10 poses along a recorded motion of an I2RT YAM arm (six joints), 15 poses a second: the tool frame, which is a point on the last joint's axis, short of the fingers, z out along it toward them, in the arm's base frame.
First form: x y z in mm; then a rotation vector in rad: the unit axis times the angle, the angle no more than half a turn.
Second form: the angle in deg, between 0 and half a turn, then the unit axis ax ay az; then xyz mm. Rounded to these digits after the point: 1 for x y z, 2 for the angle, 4 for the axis.
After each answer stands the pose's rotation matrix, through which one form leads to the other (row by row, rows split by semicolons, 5 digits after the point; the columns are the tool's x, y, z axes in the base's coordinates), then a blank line. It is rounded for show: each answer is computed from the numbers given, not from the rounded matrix.
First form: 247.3, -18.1, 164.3, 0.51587, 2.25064, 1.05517
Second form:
145.46, 0.2032, 0.8865, 0.4156, 247.3, -18.1, 164.3
-0.74838 0.09285 0.65674; 0.56422 0.60965 0.55676; -0.34868 0.78722 -0.50864

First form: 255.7, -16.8, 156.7, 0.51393, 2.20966, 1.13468
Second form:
145.34, 0.2026, 0.8711, 0.4473, 255.7, -16.8, 156.7
-0.74768 0.06723 0.66065; 0.57609 0.56050 0.59494; -0.33029 0.82542 -0.45781

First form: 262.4, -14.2, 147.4, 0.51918, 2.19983, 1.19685
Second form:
146.54, 0.2030, 0.8601, 0.4680, 262.4, -14.2, 147.4
-0.75868 0.06224 0.64849; 0.57828 0.52274 0.62637; -0.30000 0.85022 -0.43258

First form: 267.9, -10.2, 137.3, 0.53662, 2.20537, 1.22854
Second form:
147.87, 0.2079, 0.8545, 0.4760, 267.9, -10.2, 137.3
-0.76703 0.07499 0.63721; 0.58128 0.50167 0.64066; -0.27163 0.86180 -0.42839

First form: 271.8, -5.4, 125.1, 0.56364, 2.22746, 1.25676
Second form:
150.05, 0.2152, 0.8505, 0.4799, 271.8, -5.4, 125.1
-0.78003 0.10210 0.61735; 0.58122 0.48373 0.65437; -0.23182 0.86924 -0.43667

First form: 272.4, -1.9, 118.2, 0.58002, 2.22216, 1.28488
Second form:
150.78, 0.2204, 0.8444, 0.4882, 272.4, -1.9, 118.2
-0.78177 0.11020 0.61375; 0.58689 0.46258 0.66451; -0.21068 0.87970 -0.42631

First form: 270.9, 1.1, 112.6, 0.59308, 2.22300, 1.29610
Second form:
151.30, 0.2246, 0.8418, 0.4908, 270.9, 1.1, 112.6
-0.78247 0.11922 0.61117; 0.59059 0.45311 0.66775; -0.19732 0.88345 -0.42495

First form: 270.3, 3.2, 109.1, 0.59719, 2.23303, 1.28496
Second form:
151.53, 0.2258, 0.8444, 0.4859, 270.3, 3.2, 109.1
-0.78323 0.12663 0.60870; 0.58990 0.46060 0.66322; -0.19638 0.87853 -0.43546

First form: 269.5, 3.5, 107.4, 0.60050, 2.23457, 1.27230
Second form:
151.29, 0.2274, 0.8462, 0.4818, 269.5, 3.5, 107.4
-0.78002 0.12981 0.61214; 0.59267 0.46714 0.65614; -0.20078 0.87460 -0.44132

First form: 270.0, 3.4, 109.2, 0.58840, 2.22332, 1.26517
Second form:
150.39, 0.2242, 0.8470, 0.4820, 270.0, 3.4, 109.2
-0.77551 0.11684 0.62043; 0.59306 0.47176 0.65247; -0.21646 0.87395 -0.43515

